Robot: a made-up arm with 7 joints. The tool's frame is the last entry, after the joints.
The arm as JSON. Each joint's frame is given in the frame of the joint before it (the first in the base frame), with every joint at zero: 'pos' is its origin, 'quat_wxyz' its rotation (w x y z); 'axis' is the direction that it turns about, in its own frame. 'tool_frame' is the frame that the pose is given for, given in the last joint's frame.
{
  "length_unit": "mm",
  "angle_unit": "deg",
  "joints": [
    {
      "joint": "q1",
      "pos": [
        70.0,
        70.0,
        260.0
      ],
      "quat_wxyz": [
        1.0,
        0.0,
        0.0,
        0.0
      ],
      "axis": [
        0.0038,
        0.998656,
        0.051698
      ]
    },
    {
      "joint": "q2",
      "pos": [
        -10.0,
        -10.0,
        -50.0
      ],
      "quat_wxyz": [
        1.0,
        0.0,
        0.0,
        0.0
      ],
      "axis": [
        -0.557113,
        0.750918,
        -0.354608
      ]
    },
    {
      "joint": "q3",
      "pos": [
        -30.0,
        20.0,
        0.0
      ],
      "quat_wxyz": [
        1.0,
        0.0,
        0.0,
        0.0
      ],
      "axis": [
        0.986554,
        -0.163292,
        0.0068
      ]
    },
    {
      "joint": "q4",
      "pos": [
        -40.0,
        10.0,
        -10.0
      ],
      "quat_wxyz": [
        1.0,
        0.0,
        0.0,
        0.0
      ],
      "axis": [
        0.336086,
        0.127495,
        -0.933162
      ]
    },
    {
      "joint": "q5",
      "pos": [
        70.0,
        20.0,
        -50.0
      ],
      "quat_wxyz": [
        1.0,
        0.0,
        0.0,
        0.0
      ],
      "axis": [
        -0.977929,
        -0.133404,
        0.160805
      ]
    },
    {
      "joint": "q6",
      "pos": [
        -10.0,
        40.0,
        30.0
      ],
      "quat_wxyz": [
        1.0,
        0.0,
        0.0,
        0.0
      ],
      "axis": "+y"
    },
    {
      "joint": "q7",
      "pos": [
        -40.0,
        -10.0,
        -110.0
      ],
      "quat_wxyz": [
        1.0,
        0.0,
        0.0,
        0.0
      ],
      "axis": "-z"
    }
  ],
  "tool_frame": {
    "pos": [
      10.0,
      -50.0,
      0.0
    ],
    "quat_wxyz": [
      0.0,
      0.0,
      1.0,
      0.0
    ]
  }
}
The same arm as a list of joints. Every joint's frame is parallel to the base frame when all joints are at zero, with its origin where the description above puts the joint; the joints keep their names.
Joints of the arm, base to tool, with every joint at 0 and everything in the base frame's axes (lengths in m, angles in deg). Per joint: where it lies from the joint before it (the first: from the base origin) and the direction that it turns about. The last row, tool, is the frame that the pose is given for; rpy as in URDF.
q1: axis 0.0038 0.998656 0.051698 origin 0.07 0.07 0.26
q2: axis -0.557113 0.750918 -0.354608 origin -0.01 -0.01 -0.05
q3: axis 0.986554 -0.163292 0.0068 origin -0.03 0.02 0
q4: axis 0.336086 0.127495 -0.933162 origin -0.04 0.01 -0.01
q5: axis -0.977929 -0.133404 0.160805 origin 0.07 0.02 -0.05
q6: axis +y origin -0.01 0.04 0.03
q7: axis -z origin -0.04 -0.01 -0.11
tool: origin 0.01 -0.05 0 rpy 180 0 180

